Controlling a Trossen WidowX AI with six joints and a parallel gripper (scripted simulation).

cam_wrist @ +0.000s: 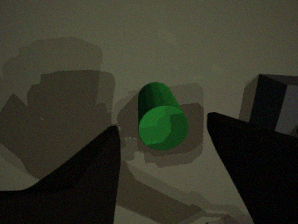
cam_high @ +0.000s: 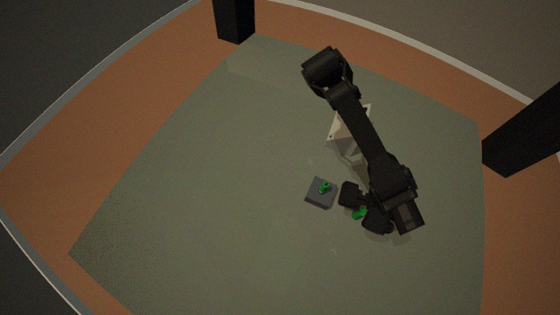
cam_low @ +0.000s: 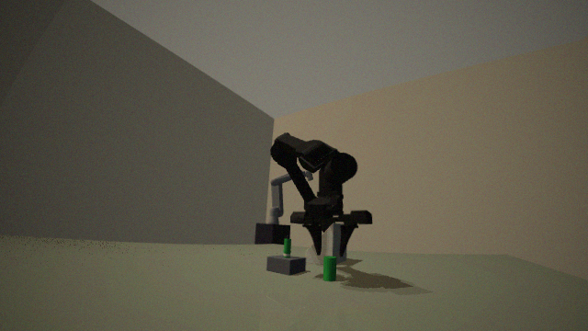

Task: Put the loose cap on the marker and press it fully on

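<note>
My gripper tip is now 3 cm above the green cap. Also, from my gripper tip: holder block: 13 cm to the right, 4 cm below; then green marker: 13 cm to the right, 2 cm above.
</note>
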